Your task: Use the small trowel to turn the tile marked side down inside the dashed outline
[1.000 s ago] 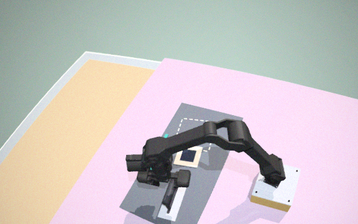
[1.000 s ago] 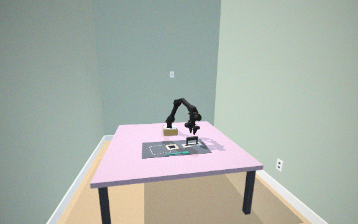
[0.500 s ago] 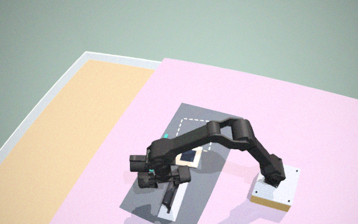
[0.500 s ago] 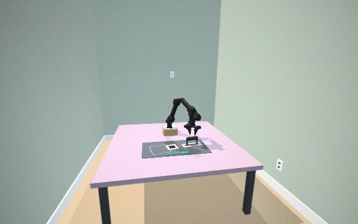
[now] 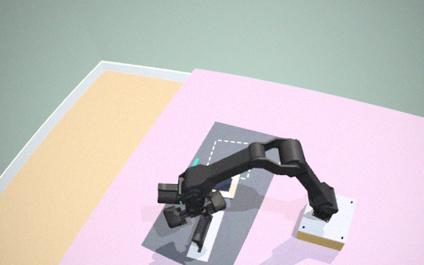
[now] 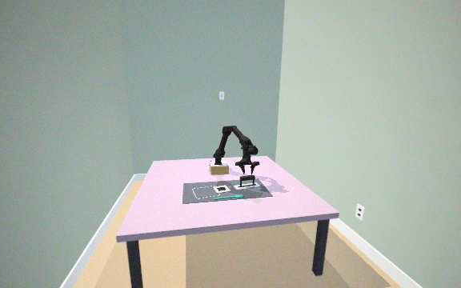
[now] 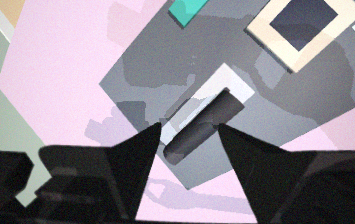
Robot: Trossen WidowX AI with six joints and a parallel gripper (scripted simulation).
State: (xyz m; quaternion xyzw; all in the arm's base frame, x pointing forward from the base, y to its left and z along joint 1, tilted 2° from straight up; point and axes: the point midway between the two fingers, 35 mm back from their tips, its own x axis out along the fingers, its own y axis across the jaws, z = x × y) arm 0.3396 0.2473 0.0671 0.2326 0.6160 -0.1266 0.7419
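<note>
My gripper tip is 5 cm short of the grey mat, 17 cm to the left of it and 13 cm above it. Also, from my gripper tip: tile 5 cm ahead, 20 cm to the right, 10 cm below; then teal trowel 18 cm ahead, 12 cm to the right, 10 cm below.
</note>
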